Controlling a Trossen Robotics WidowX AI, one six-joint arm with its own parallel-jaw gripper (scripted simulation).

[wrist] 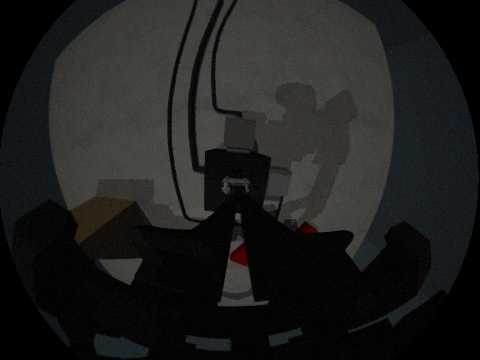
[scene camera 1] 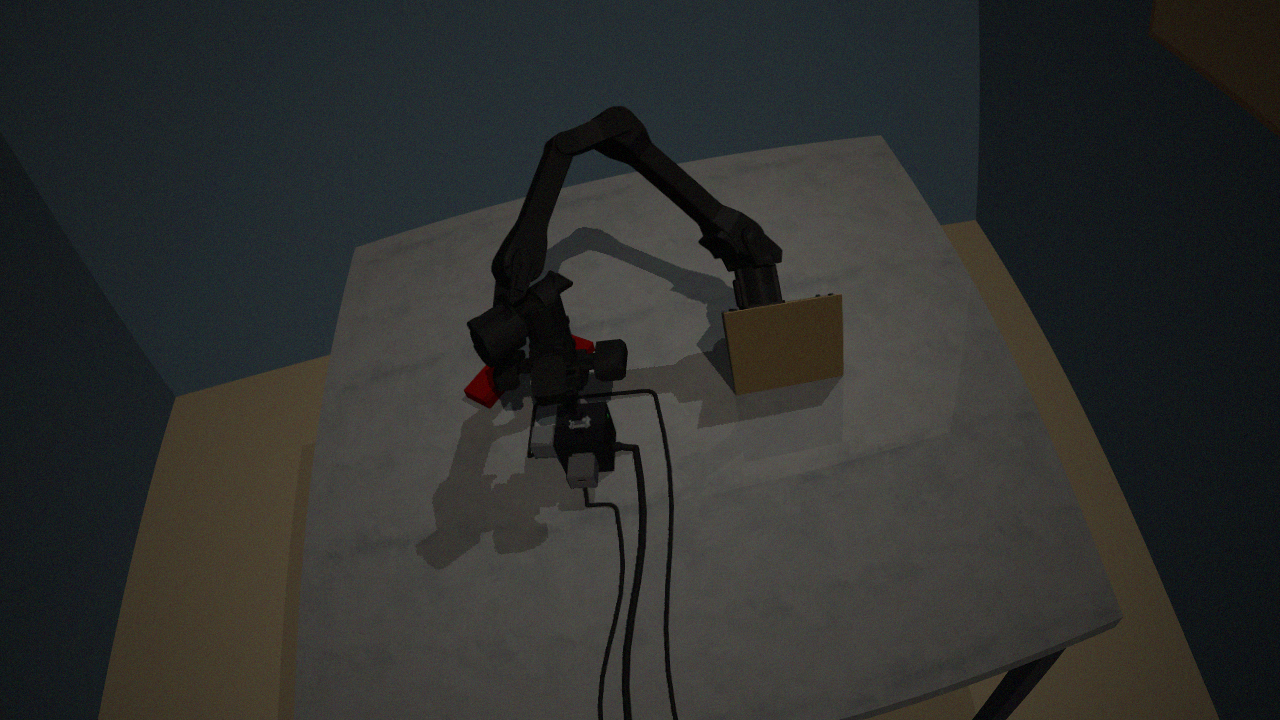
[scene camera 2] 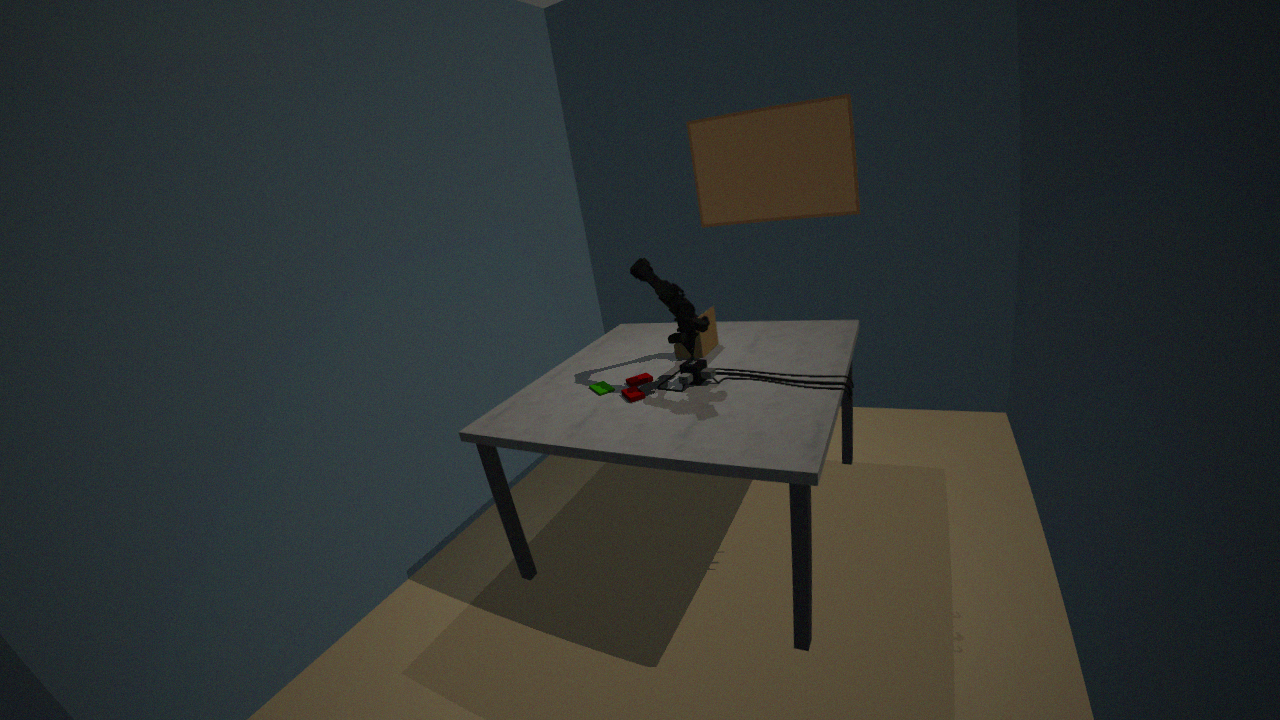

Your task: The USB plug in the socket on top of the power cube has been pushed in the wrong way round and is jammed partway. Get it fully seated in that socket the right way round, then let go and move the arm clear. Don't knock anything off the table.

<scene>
My gripper (scene camera 1: 572,407) carries a USB plug. I also see a red block (scene camera 1: 481,389).
My gripper is seen too in the wrist view (wrist: 238,198) and in scene camera 2 (scene camera 2: 692,353).
</scene>
